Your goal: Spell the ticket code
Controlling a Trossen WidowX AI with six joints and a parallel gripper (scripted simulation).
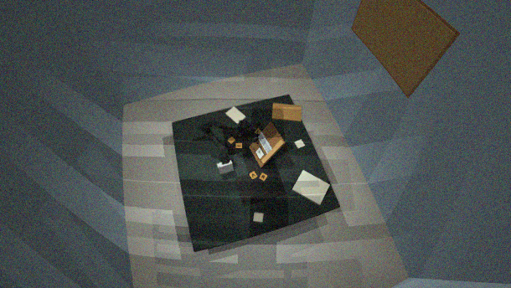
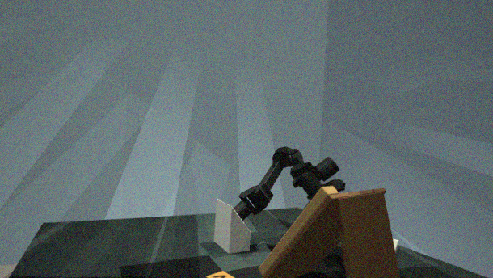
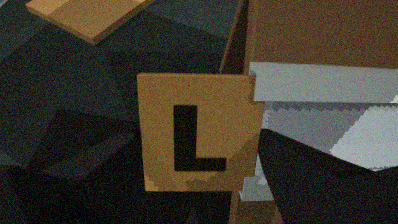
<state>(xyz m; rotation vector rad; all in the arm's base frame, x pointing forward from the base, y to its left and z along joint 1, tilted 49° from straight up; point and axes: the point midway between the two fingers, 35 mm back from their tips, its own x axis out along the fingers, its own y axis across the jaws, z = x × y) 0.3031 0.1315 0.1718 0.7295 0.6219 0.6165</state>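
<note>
The white ticket is 16 cm to the right of my gripper tip, 9 cm below it and 1 cm behind it. Also, from my gripper tip: flat orange panel 36 cm ahead, 28 cm to the left, 15 cm below; then orange letter tile right at my gripper tip; then yellow letter tile 34 cm to the right, 15 cm below, 10 cm behind.
</note>
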